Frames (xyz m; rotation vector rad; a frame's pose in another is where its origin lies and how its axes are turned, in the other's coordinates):
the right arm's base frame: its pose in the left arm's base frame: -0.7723 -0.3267 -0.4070 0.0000 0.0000 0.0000
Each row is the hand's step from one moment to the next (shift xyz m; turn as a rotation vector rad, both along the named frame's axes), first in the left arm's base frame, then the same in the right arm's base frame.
Working: the left arm's base frame: its pose in the right arm's base frame: 0.7723 0.3267 0.4070 0.0000 0.0000 0.0000

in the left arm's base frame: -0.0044 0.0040 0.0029 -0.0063 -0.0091 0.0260
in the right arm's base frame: -0.0044 0.0040 0.0029 -0.0063 -0.0091 0.0260
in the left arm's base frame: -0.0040 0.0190 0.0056 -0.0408 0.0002 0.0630
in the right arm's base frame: -0.0040 0.0190 0.0056 -0.0408 0.0002 0.0630
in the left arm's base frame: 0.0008 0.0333 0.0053 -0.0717 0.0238 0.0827
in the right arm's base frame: 0.0008 0.0333 0.0053 -0.0717 0.0238 0.0827
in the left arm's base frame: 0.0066 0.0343 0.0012 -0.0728 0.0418 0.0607
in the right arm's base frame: 0.0066 0.0343 0.0012 -0.0728 0.0418 0.0607
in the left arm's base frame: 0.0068 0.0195 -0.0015 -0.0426 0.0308 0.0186
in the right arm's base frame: 0.0068 0.0195 -0.0015 -0.0426 0.0308 0.0186
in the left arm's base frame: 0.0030 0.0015 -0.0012 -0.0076 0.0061 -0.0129
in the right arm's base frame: 0.0030 0.0015 -0.0012 -0.0076 0.0061 -0.0129
